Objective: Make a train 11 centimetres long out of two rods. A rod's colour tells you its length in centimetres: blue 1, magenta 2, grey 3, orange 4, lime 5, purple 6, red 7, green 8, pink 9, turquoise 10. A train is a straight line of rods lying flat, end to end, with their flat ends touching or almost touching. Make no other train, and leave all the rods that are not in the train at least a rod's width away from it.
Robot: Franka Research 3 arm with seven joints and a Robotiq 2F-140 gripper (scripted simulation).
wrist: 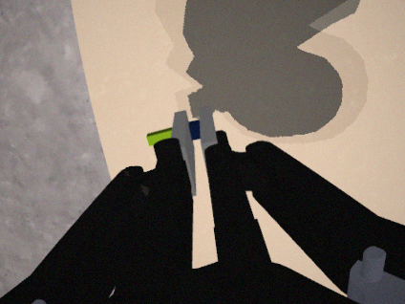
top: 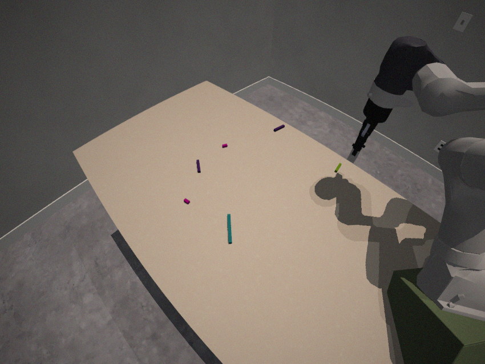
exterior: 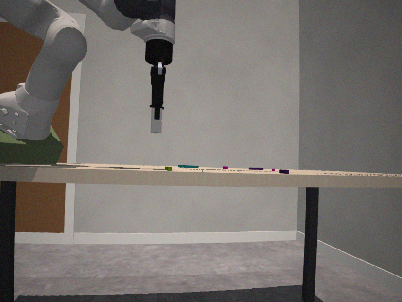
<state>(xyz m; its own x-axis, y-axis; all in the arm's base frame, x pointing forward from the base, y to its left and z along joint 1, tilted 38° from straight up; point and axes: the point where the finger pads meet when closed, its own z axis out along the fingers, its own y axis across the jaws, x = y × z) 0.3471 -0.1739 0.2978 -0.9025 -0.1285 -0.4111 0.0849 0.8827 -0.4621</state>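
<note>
Right now the lime rod is 13 cm below my hand, 3 cm to the right of it and 3 cm ahead of it. From my hand the other things lie so: blue rod: 3 cm below; turquoise rod: 43 cm to the left, 22 cm ahead, 13 cm below.
</note>
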